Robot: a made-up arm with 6 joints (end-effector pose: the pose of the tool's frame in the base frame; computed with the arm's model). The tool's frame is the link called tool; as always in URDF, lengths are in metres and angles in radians.
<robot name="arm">
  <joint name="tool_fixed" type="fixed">
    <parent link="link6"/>
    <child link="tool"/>
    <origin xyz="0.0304 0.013 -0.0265" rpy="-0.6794 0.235 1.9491"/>
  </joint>
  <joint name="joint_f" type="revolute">
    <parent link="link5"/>
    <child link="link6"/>
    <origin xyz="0.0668 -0.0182 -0.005" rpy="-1.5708 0 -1.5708"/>
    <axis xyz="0 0 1"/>
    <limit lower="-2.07" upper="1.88"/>
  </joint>
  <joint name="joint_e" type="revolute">
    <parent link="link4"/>
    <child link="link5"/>
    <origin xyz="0.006 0.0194 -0.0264" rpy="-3.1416 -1.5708 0"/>
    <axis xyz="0 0 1"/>
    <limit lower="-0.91" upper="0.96"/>
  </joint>
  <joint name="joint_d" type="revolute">
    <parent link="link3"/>
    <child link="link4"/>
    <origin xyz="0.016 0.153 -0.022" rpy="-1.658 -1.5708 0"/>
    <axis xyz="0 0 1"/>
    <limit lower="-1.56" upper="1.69"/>
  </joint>
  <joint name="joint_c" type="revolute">
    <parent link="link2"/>
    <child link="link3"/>
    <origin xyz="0.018 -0.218 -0.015" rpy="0 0 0"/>
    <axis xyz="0 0 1"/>
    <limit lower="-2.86" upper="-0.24"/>
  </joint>
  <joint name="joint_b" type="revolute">
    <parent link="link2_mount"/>
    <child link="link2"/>
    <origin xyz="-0.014 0.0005 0.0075" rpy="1.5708 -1.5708 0"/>
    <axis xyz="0 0 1"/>
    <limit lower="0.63" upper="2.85"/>
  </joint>
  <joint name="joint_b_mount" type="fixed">
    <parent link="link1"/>
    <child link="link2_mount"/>
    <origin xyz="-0.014 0.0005 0.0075" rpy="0 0 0"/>
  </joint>
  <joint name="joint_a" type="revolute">
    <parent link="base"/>
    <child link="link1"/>
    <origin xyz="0.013 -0.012 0.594" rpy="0 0 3.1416"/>
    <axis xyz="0 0 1"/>
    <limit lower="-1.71" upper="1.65"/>
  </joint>
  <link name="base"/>
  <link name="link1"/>
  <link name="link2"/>
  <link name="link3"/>
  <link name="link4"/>
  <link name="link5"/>
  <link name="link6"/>
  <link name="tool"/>
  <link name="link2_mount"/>
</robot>
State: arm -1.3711 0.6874 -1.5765 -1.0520 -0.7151 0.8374
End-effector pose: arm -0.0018 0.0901 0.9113 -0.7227 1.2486 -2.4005
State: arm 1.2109 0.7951 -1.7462 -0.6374 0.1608 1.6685
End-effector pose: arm 0.0422 -0.0805 0.9376 -1.0652 0.4676 1.2169
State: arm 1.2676 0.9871 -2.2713 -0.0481 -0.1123 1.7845
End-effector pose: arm 0.0520 -0.0978 0.9704 -0.7288 -0.3669 1.8371
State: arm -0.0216 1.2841 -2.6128 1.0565 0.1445 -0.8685
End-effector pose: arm -0.0241 -0.0944 1.0024 -0.7159 0.7004 -0.8771
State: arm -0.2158 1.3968 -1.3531 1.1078 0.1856 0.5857
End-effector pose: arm 0.1705 -0.1413 0.8345 -0.0693 1.5335 0.9741
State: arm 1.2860 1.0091 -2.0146 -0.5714 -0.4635 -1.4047
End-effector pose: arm -0.0228 -0.0490 0.9549 -0.1877 0.4842 -1.7117
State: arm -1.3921 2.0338 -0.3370 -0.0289 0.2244 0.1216
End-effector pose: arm -0.0037 -0.2118 0.6167 -0.5141 -2.5516 -1.3367
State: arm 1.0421 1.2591 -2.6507 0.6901 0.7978 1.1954
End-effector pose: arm 0.0733 -0.0363 0.9878 -1.3789 0.3042 1.8905
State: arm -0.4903 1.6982 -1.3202 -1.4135 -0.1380 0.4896
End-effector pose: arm 0.2340 -0.1063 0.8120 1.6996 -2.2065 1.2904
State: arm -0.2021 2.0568 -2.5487 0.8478 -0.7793 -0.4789
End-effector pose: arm 0.2018 -0.1515 0.9100 -0.0255 1.1671 -0.8682
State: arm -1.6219 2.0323 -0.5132 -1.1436 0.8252 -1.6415
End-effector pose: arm -0.0103 -0.1540 0.6186 2.0872 -0.6676 -0.9893
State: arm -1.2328 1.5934 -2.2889 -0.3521 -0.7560 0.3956
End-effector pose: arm 0.0098 -0.1017 0.9758 -0.3673 0.9912 -2.1149
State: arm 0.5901 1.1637 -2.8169 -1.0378 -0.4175 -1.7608
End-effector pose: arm -0.0629 -0.0272 0.9675 -1.2309 -0.8801 2.7371
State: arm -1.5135 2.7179 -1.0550 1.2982 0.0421 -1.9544
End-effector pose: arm -0.0350 -0.2938 0.5135 0.3608 -2.6796 -0.9050
